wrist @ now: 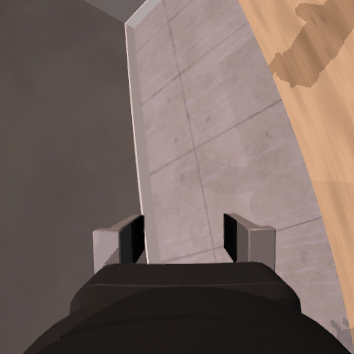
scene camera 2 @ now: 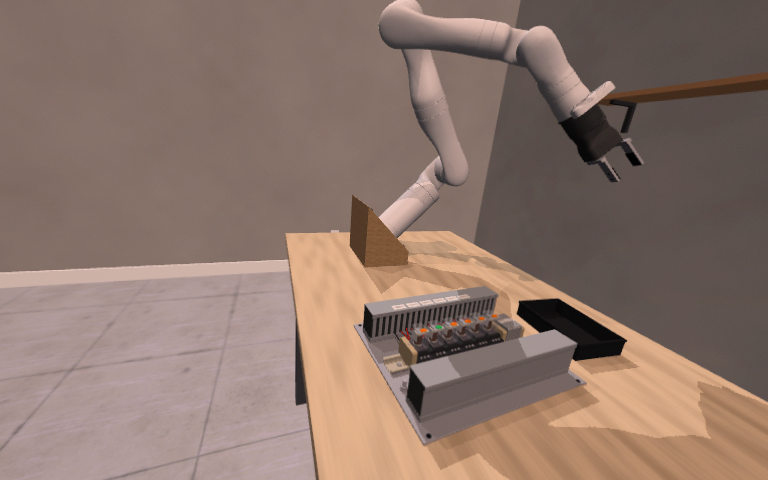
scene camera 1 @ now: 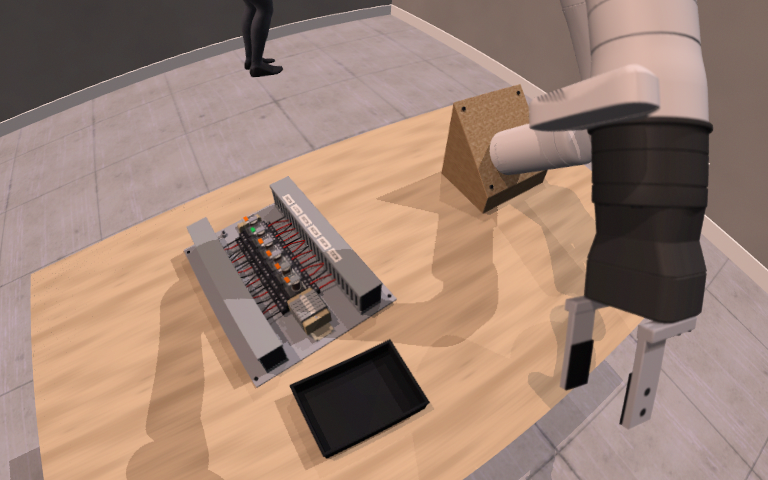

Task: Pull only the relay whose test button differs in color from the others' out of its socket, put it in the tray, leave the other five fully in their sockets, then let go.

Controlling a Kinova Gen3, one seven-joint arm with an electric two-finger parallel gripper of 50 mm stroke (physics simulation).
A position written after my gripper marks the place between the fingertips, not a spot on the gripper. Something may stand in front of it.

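In scene camera 1 I find my gripper [scene camera 1: 601,402], and the same view gives me a grey panel plate [scene camera 1: 298,345]. The wrist view has my gripper [wrist: 183,231] too. As for scene camera 2, it shows me the grey panel plate [scene camera 2: 448,424] again, together with my gripper [scene camera 2: 627,172].
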